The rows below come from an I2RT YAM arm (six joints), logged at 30 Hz.
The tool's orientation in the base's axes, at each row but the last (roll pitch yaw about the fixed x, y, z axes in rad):
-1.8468, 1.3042, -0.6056
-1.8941, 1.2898, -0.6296
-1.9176, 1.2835, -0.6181
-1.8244, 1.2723, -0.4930
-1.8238, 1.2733, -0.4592
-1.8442, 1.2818, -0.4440
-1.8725, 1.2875, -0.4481
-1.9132, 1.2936, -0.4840
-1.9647, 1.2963, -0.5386
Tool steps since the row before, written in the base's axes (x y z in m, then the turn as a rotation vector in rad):
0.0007, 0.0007, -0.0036, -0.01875, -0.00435, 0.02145
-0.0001, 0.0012, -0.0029, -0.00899, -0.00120, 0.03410
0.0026, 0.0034, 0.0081, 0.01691, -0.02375, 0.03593
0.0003, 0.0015, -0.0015, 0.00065, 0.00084, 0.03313
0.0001, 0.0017, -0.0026, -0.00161, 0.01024, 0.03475
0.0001, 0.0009, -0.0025, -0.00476, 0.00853, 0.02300
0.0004, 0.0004, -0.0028, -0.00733, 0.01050, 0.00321
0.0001, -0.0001, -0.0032, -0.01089, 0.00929, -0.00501
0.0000, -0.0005, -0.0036, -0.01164, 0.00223, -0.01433
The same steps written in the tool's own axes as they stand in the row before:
0.0035, 0.0005, 0.0011, -0.02410, 0.01046, -0.01185
0.0026, 0.0012, 0.0014, -0.03458, -0.00100, -0.00694
-0.0077, -0.0037, 0.0032, -0.02665, -0.03117, -0.02143
0.0013, 0.0005, 0.0016, -0.03161, -0.00986, -0.00147
0.0023, 0.0010, 0.0019, -0.03498, -0.00644, 0.00708
0.0023, 0.0007, 0.0011, -0.02432, -0.00049, 0.00574
0.0027, 0.0004, 0.0007, -0.00620, 0.00750, 0.00892
0.0031, 0.0007, 0.0002, 0.00100, 0.01288, 0.00794
0.0035, 0.0008, -0.0001, 0.01077, 0.01504, 0.00186

